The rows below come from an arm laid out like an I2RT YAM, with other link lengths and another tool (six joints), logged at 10 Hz.
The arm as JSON. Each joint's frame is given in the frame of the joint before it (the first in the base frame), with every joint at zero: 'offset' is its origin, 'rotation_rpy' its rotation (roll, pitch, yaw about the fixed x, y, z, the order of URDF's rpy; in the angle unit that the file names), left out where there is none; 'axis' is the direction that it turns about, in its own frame. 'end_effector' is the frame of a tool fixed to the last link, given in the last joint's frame.
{
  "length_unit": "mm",
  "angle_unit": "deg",
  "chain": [
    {
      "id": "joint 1",
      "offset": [
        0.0,
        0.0,
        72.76
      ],
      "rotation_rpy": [
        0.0,
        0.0,
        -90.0
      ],
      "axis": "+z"
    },
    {
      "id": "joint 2",
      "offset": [
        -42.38,
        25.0,
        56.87
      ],
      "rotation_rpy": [
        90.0,
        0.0,
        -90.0
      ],
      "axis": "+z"
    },
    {
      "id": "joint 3",
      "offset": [
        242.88,
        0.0,
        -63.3
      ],
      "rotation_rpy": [
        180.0,
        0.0,
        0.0
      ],
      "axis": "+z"
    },
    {
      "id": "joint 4",
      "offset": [
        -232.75,
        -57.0,
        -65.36
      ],
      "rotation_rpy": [
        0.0,
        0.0,
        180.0
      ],
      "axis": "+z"
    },
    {
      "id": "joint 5",
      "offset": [
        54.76,
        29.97,
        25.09
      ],
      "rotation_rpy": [
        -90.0,
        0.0,
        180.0
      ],
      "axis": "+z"
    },
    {
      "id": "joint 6",
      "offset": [
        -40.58,
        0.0,
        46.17
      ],
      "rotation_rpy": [
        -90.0,
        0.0,
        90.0
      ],
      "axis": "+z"
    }
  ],
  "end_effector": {
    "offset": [
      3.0,
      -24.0,
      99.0
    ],
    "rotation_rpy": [
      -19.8,
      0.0,
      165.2
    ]
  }
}
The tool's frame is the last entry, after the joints.
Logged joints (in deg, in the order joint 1, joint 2, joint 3, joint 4, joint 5, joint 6), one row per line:
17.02 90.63 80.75 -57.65 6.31 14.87
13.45 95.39 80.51 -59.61 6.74 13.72
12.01 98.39 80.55 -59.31 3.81 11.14
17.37 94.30 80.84 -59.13 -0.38 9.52
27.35 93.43 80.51 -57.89 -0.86 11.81
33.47 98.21 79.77 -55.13 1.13 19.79
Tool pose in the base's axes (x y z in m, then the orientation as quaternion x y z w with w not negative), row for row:
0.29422 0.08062 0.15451 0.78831 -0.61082 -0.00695 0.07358
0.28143 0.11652 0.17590 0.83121 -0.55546 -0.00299 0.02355
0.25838 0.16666 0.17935 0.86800 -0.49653 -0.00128 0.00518
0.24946 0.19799 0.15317 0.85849 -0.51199 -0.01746 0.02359
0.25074 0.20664 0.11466 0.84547 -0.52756 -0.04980 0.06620
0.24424 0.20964 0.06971 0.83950 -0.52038 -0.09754 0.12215
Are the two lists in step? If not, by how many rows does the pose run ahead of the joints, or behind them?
The pose runs 2 rows ahead of the joints: the pose in row i belongs to the joints in row i + 2.
